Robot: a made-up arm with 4 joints.
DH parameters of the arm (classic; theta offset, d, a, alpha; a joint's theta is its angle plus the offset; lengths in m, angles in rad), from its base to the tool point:
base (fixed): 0 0.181 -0.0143 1.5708
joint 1: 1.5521 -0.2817 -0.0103 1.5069
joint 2: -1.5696 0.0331 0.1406 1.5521
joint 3: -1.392 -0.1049 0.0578 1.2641
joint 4: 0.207 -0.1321 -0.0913 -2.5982
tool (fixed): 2.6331 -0.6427 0 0
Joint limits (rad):
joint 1: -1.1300..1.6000
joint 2: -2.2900..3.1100
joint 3: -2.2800..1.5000
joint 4: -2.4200..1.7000
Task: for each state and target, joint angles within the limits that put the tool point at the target. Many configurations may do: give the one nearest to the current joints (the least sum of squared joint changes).
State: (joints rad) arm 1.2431 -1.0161 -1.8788 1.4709
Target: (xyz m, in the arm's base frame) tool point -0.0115 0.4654 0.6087
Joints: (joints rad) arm 0.6911 -1.9295 -1.3209 1.3708
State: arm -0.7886 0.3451 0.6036 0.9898
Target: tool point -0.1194 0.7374 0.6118
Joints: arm -1.0425 0.2320 1.1890 1.4579
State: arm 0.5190 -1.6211 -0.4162 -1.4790
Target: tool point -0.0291 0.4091 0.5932
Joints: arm 0.9162 -1.6578 -0.2220 -1.0732
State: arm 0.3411 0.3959 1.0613 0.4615
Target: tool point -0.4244 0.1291 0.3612
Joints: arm 0.2934 -0.1019 0.7799 -0.3269
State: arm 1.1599 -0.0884 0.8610 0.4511
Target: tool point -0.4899 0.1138 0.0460
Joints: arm 0.7800 0.3149 0.6148 0.2978
